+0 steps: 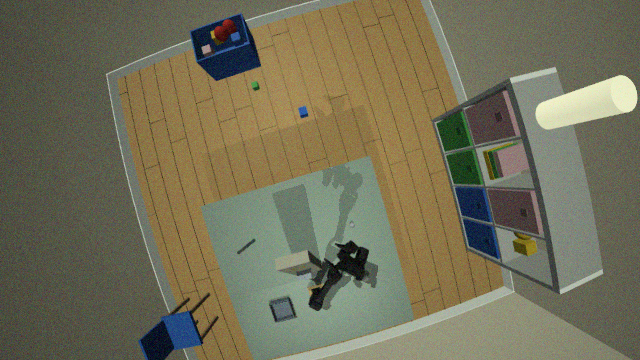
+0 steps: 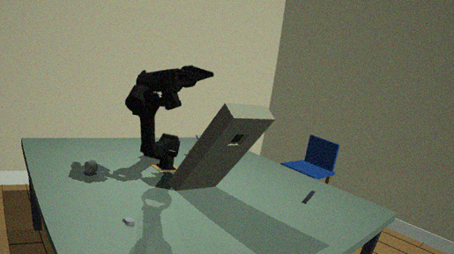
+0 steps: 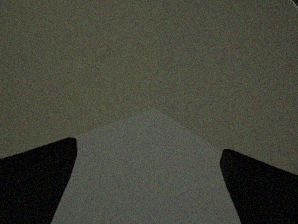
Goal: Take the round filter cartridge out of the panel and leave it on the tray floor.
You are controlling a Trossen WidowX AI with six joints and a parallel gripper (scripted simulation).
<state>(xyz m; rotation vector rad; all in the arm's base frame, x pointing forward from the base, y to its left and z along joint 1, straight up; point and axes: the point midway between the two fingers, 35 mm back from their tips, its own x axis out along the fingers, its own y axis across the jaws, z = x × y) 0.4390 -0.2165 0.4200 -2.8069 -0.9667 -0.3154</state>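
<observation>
My gripper tip is 20 cm to the right of the round filter cartridge, 17 cm above it and 10 cm past it. Round my gripper tip: small grey lump: 44 cm behind, 41 cm below, 18 cm to the right; then grey square tray: 53 cm behind, 48 cm to the left, 42 cm below.
</observation>
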